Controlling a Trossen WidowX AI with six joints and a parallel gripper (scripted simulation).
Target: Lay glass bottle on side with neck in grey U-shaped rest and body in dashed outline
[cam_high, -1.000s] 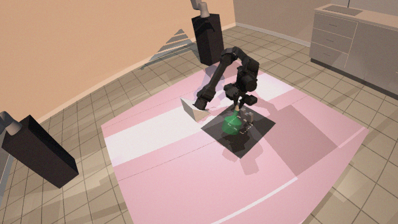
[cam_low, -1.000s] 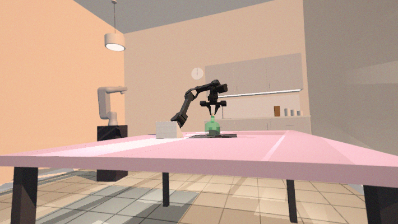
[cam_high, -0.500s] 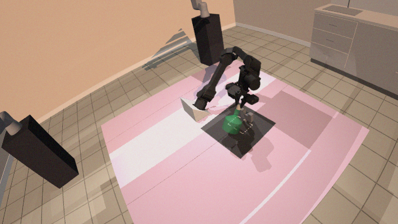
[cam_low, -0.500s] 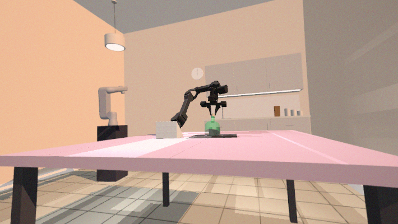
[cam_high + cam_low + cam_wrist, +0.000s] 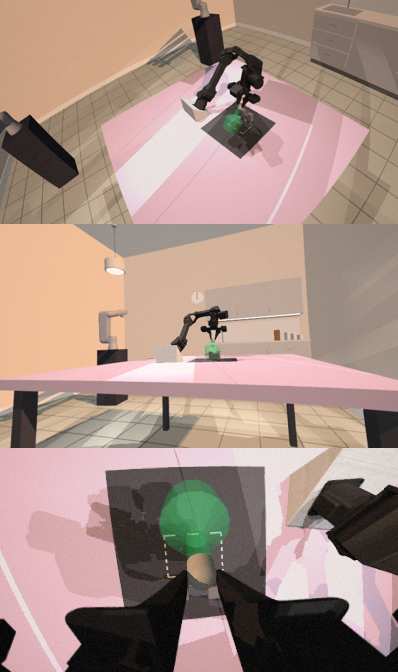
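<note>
The green glass bottle is 40 mm below my gripper tip and 30 mm to the right of it. The rest, counted from my gripper tip: dark mat (140 mm below, 20 mm to the right).
</note>
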